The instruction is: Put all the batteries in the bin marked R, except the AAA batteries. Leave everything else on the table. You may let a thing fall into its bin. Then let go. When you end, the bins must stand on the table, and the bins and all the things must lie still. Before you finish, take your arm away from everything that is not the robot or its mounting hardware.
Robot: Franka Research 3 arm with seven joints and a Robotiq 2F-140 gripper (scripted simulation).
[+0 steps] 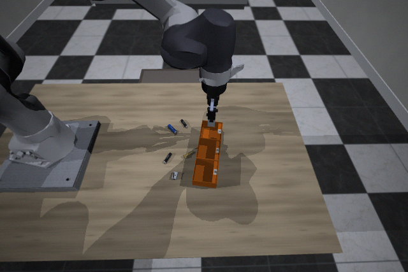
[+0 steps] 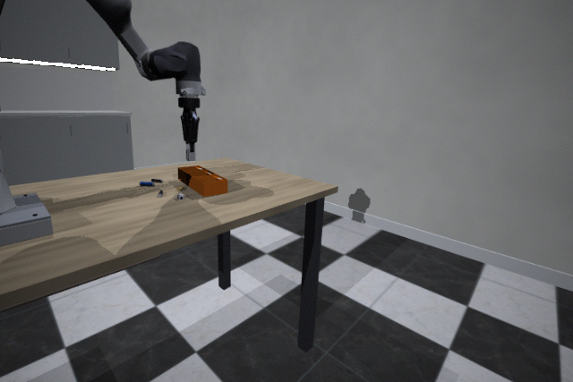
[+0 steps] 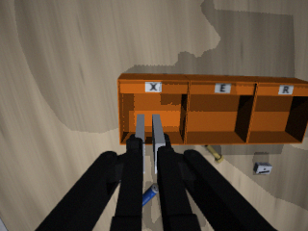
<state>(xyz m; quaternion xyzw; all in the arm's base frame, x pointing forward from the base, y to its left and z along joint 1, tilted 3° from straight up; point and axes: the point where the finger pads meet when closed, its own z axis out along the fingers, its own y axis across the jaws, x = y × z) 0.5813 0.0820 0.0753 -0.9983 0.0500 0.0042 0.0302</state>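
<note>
Right now the blue battery is 16 cm behind my hand, 2 cm to the left of it and 10 cm below it. The rest, counted from my hand: orange three-compartment bin row 1 cm behind, 9 cm to the right, 9 cm below; thin black battery 16 cm behind, 11 cm to the right, 10 cm below; yellow screw 9 cm behind, 10 cm to the right, 10 cm below.
</note>
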